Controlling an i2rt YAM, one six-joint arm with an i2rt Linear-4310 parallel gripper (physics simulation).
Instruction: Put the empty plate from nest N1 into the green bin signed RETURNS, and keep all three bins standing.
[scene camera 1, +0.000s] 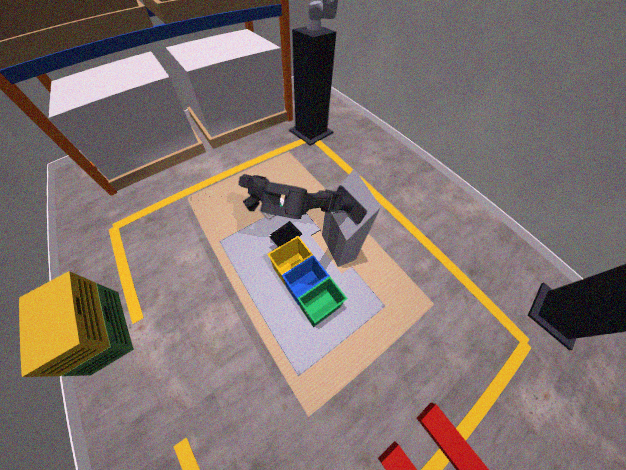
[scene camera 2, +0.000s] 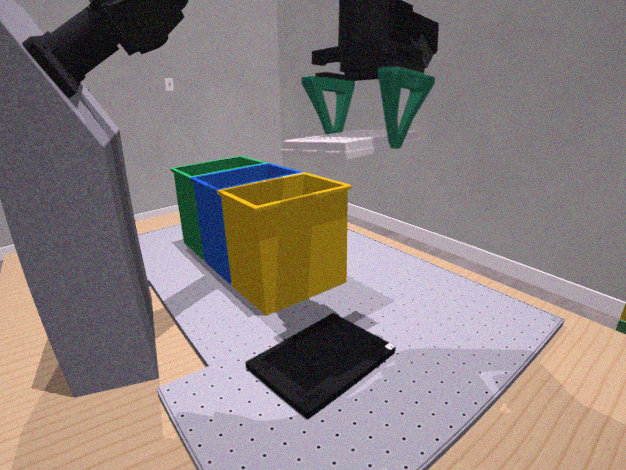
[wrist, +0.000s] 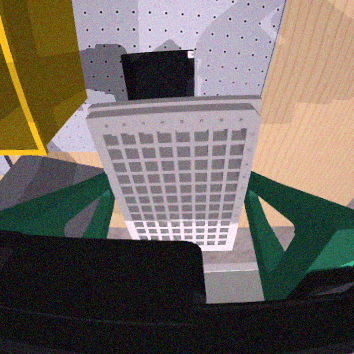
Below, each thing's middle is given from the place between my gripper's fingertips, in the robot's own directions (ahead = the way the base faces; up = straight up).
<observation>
My gripper is now 10 mm past the white plate (scene camera 2: 345, 145) and 10 mm below it. Also, from my hand: black nest (scene camera 2: 335, 357): 40 mm behind, 20 mm to the left, 270 mm below; then yellow bin (scene camera 2: 286, 237): 60 mm ahead, 210 mm to the left, 190 mm below; then blue bin (scene camera 2: 209, 204): 80 mm ahead, 340 mm to the left, 190 mm below.
</observation>
